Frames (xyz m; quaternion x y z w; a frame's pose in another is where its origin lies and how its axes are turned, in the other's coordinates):
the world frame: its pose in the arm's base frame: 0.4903 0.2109 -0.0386 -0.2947 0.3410 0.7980 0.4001
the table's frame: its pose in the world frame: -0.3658 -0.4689 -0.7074 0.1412 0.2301 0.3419 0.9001
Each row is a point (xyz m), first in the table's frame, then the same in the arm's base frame.
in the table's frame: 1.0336 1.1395 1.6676
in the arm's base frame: -0.7091 0.7139 0.3462
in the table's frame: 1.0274 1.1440 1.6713
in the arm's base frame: -0.7070 0.7179 0.3534
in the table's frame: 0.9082 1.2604 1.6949
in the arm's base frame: -0.6627 0.7428 0.5139
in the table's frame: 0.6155 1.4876 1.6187
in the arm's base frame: -0.4833 0.6932 0.8432
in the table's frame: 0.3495 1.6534 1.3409
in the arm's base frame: -0.2314 0.4634 1.0864
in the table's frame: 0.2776 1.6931 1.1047
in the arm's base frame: -0.1055 0.2522 1.1320
